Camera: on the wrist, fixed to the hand. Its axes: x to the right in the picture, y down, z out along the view.
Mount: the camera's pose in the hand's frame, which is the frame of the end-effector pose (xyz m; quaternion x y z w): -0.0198 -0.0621 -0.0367 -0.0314 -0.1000 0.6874 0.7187
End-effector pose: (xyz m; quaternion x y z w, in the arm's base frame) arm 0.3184 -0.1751 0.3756 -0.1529 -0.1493 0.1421 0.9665
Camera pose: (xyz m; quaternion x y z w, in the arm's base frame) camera 0.3267 -0.2474 0.3584 -0.2287 -0.1033 0.7771 0.5772
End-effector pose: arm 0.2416 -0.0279 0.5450 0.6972 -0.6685 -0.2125 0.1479
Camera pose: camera 0.3134 -0.0072 0.5483 0.0157 -0.9678 -0.1418 0.2074
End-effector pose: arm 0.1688 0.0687 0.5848 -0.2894 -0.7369 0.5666 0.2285
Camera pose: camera 0.1972 0.0691 0.6540 0.6650 0.3713 -0.5701 0.3080
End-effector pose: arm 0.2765 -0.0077 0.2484 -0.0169 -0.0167 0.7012 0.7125
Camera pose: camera 0.3399 -0.0285 0.2147 0.0241 -0.0937 0.9949 0.0279
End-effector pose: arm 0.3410 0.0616 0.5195 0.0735 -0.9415 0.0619 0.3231
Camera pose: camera 0.3895 0.0086 0.5403 -0.5983 -0.7614 0.2297 0.0978
